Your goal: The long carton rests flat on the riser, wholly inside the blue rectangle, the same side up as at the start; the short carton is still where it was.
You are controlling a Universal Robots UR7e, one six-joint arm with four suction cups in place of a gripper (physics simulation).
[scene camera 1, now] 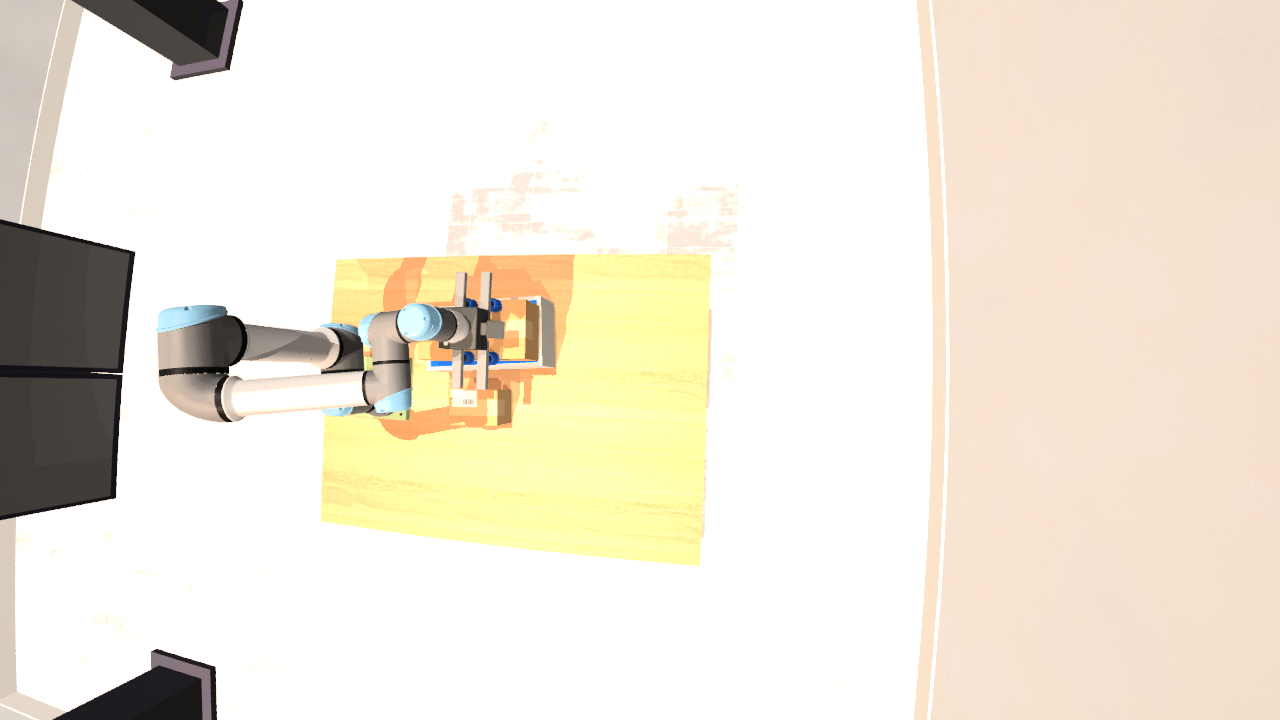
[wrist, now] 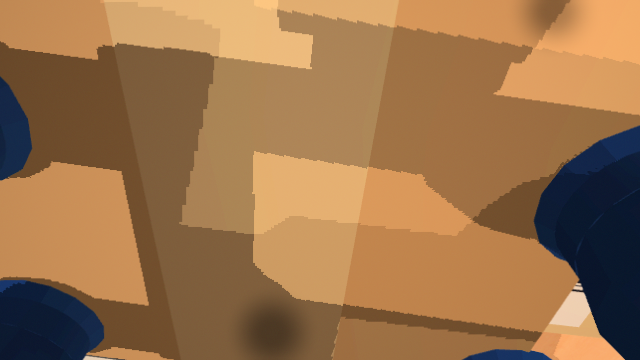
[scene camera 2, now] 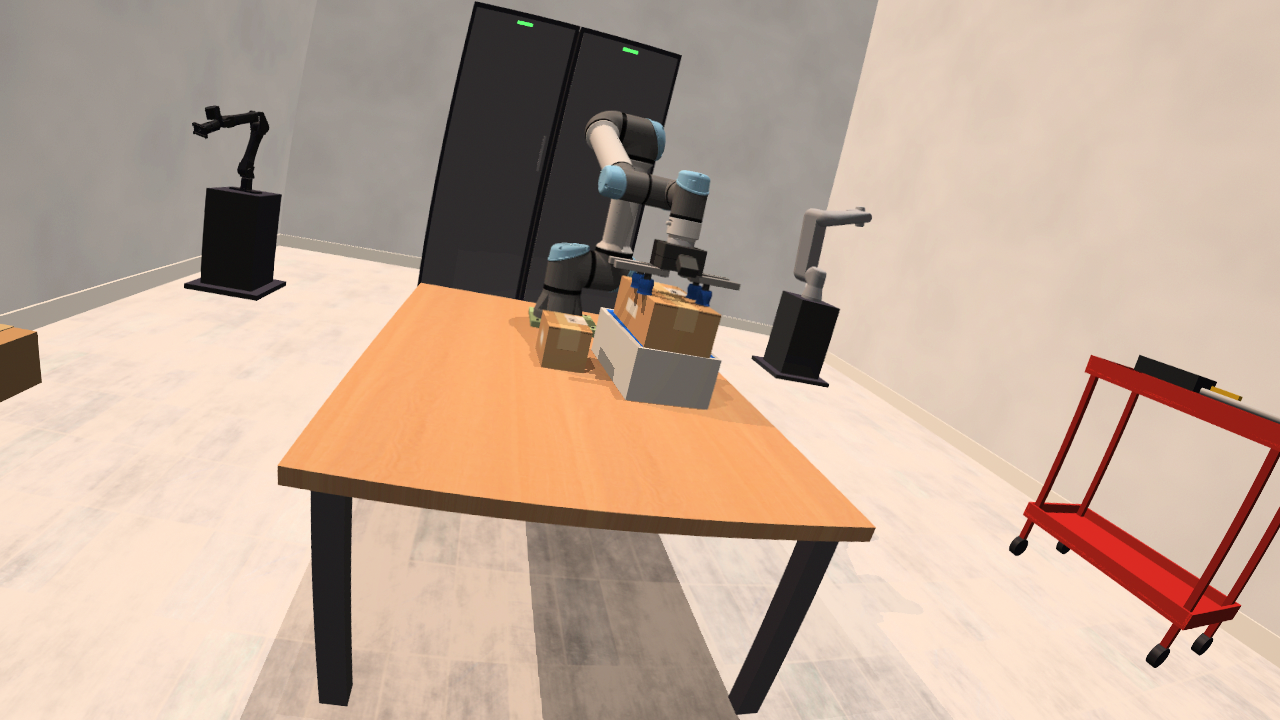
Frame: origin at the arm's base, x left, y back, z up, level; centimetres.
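Seen in the pictures: hand, its tool point: (wrist: 279, 269) (scene camera 2: 669, 296).
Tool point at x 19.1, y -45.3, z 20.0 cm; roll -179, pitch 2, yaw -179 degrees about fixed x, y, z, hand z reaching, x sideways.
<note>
Pixels of each thing's top centre, then the offset from my tool point to it. Level surfaces: height alone.
- long carton, centre of its top: (wrist: 254, 351) (scene camera 2: 667, 293) (scene camera 1: 470, 329) dz +0.1, dx +0.5, dy +3.7 cm
- grey-white riser, centre of its top: (scene camera 2: 655, 331) (scene camera 1: 482, 333) dz -9.9, dx +0.5, dy +5.4 cm
- table, height of its surface: dz -21.9 cm
- short carton, centre of its top: (scene camera 2: 566, 320) (scene camera 1: 472, 407) dz -11.9, dx -21.0, dy +8.0 cm
The long carton (scene camera 2: 673, 323) (scene camera 1: 517, 332) (wrist: 312, 186) lies flat on the grey-white riser (scene camera 2: 663, 377) on the table (scene camera 2: 470, 433) (scene camera 1: 593, 465). A blue rectangle line (scene camera 2: 619, 326) (scene camera 1: 512, 360) shows along the riser's top edge beside the carton. My suction gripper (scene camera 2: 672, 283) (scene camera 1: 479, 332) sits on the carton's top, its blue cups pressed against it. In the wrist view the carton top fills the frame, with cups at the edges. The short carton (scene camera 2: 565, 345) (scene camera 1: 466, 397) stands on the table just left of the riser.
A tall black cabinet (scene camera 2: 547, 155) stands behind the table. A grey arm on a black pedestal (scene camera 2: 802, 335) is at the right, a black one (scene camera 2: 237, 240) at the far left. A red cart (scene camera 2: 1100, 363) is at the right edge.
</note>
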